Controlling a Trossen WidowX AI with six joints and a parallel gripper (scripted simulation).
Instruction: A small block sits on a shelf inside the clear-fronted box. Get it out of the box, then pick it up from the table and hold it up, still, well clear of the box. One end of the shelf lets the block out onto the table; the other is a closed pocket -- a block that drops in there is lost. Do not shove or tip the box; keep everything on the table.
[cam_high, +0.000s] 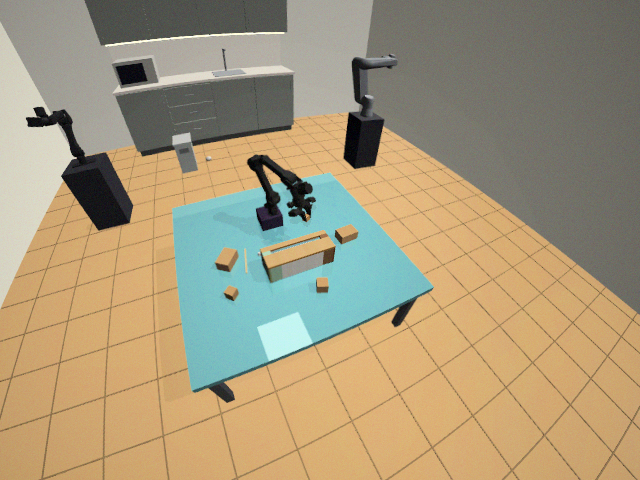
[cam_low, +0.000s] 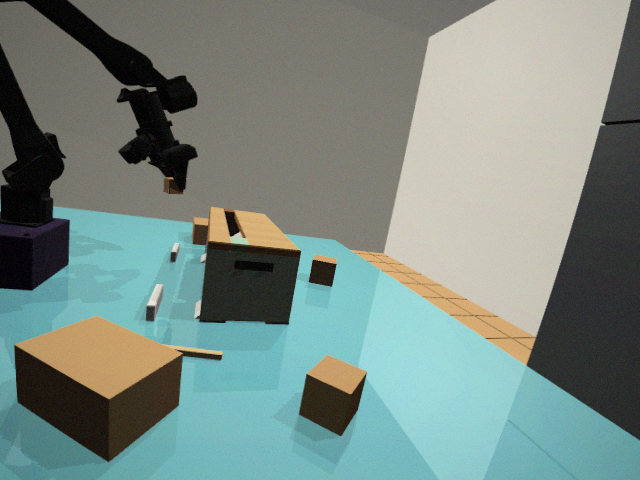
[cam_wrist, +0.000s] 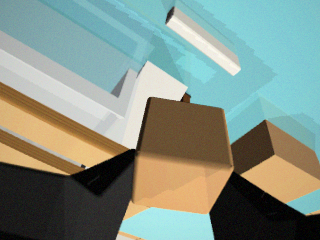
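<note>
Right now the tan block is 1 cm behind my gripper tip, 1 cm to the right of it and 1 cm above it. Also, from my gripper tip: clear-fronted box (11 cm ahead, 12 cm to the right, 11 cm below); thin stick (3 cm ahead, 39 cm to the right, 17 cm below).
</note>
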